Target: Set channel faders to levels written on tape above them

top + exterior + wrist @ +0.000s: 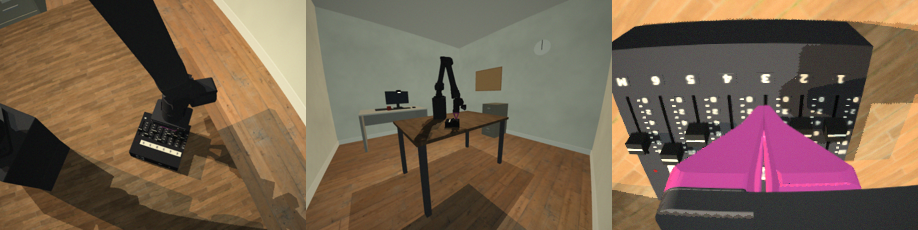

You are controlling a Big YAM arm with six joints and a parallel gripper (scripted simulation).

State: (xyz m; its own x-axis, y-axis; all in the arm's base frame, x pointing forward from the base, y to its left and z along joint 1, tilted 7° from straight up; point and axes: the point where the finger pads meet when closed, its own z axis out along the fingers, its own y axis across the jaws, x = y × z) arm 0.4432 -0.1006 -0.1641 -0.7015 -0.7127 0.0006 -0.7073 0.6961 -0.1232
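Right now the channel 3 fader cap is 10 mm behind my hand, 10 mm to the right of it and 20 mm below it. Also, from my hand: channel 1 fader cap (20 mm ahead, 50 mm to the right, 20 mm below); channel 2 fader cap (30 mm to the right, 20 mm below); channel 5 fader cap (50 mm behind, 10 mm to the left, 20 mm below).
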